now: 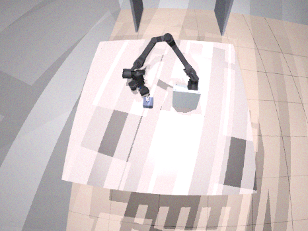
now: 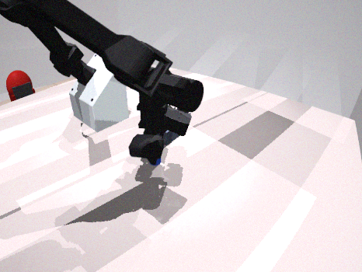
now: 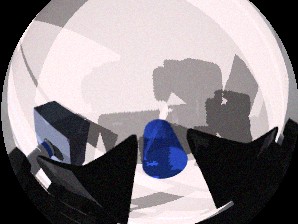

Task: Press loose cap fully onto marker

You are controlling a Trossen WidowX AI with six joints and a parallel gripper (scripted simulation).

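My gripper tip is 10 mm below the blue cap.
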